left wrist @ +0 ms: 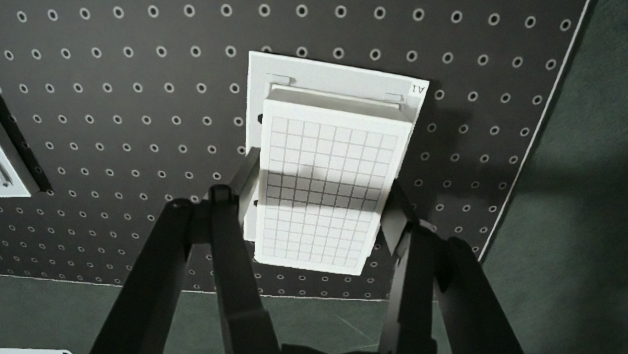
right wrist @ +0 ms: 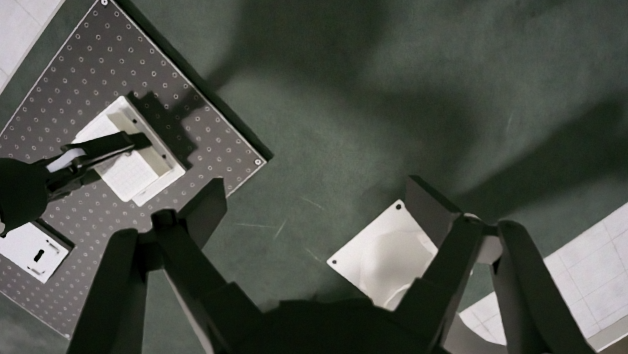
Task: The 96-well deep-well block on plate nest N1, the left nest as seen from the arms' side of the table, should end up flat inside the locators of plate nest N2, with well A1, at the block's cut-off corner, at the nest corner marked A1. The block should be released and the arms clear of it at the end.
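Observation:
The white deep-well block [left wrist: 320, 150] [right wrist: 131, 177] stands on a white plate nest [left wrist: 335, 70] [right wrist: 175, 172]. The A1 mark shows at the nest's upper right corner in the left wrist view. The block's cut-off corner is not clear, and its seating inside the locators is partly hidden. Another plate nest [left wrist: 15, 187] [right wrist: 20, 245] bears no block in its visible part. I cannot tell which nest is N1 or N2. My left gripper [left wrist: 319, 173] [right wrist: 126, 154] is open, its fingers at the block's two long sides. My right gripper [right wrist: 316, 193] is open and empty, away from both nests.
A dark perforated board [left wrist: 150, 100] [right wrist: 200, 130] carries both nests, on a green table surface [left wrist: 575, 225] [right wrist: 310, 125]. A white plate [right wrist: 350, 255] with corner holes shows near the right gripper's right finger. Pale tiled floor [right wrist: 585, 280] shows beyond the table edge.

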